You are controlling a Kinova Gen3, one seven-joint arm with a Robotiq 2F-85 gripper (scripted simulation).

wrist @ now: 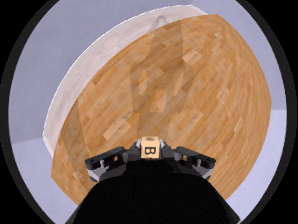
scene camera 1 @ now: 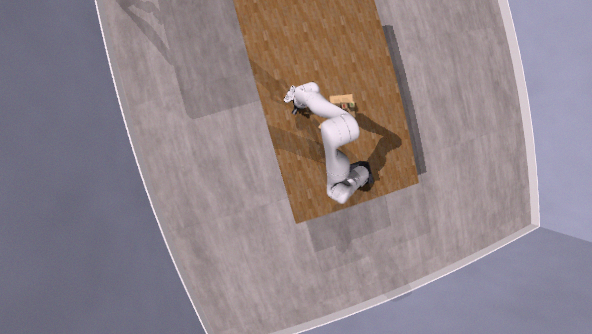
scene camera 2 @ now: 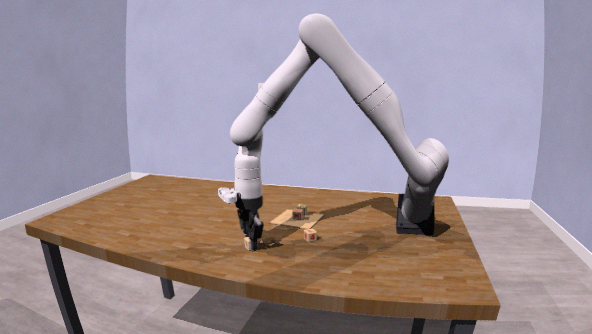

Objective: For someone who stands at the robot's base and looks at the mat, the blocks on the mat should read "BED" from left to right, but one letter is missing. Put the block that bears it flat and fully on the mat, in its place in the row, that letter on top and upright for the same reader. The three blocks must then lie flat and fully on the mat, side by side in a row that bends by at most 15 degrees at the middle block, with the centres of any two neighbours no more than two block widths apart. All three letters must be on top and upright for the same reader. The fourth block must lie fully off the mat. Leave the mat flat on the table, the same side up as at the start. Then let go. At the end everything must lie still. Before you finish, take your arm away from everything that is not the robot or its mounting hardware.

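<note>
My gripper [scene camera 2: 251,247] is visible, and the wrist view gives a sight of the gripper as well [wrist: 149,144].
</note>
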